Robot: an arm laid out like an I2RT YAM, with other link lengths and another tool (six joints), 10 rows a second.
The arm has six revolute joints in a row. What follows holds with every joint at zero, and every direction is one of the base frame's. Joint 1 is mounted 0.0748 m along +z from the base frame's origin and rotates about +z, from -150.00 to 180.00 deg. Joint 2 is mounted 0.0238 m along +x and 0.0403 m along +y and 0.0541 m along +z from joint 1 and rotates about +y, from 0.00 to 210.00 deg. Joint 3 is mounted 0.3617 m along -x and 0.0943 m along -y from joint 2 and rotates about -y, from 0.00 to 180.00 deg. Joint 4 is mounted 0.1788 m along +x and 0.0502 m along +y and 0.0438 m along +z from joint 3 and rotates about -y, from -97.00 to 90.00 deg. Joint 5 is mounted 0.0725 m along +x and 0.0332 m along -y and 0.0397 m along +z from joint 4 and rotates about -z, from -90.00 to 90.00 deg. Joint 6 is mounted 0.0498 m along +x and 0.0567 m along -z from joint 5 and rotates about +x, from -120.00 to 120.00 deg. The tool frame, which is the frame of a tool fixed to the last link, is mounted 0.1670 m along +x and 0.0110 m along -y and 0.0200 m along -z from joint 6; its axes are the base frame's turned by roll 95.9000, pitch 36.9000 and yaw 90.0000 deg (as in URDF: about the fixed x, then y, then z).
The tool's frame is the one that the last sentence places.
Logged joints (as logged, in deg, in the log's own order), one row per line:
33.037 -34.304 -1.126 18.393 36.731 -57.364
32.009 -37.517 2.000 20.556 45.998 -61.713
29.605 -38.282 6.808 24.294 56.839 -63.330
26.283 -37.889 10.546 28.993 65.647 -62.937
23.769 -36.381 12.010 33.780 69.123 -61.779
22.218 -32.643 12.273 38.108 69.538 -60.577
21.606 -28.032 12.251 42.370 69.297 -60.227
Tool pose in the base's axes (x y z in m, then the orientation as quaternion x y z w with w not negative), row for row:
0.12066 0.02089 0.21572 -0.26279 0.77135 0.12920 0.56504
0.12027 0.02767 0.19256 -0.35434 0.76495 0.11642 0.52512
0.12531 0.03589 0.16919 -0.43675 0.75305 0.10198 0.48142
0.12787 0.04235 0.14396 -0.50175 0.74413 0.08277 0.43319
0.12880 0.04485 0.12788 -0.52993 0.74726 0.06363 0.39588
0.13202 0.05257 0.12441 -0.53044 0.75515 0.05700 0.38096
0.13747 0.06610 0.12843 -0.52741 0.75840 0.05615 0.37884
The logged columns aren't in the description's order. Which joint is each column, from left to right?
Columns, left to right: joint 3, joint 4, joint 5, joint 2, joint 1, joint 6.
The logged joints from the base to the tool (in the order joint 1, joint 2, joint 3, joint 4, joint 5, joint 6), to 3 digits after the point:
36.731 18.393 33.037 -34.304 -1.126 -57.364
45.998 20.556 32.009 -37.517 2.000 -61.713
56.839 24.294 29.605 -38.282 6.808 -63.330
65.647 28.993 26.283 -37.889 10.546 -62.937
69.123 33.780 23.769 -36.381 12.010 -61.779
69.538 38.108 22.218 -32.643 12.273 -60.577
69.297 42.370 21.606 -28.032 12.251 -60.227

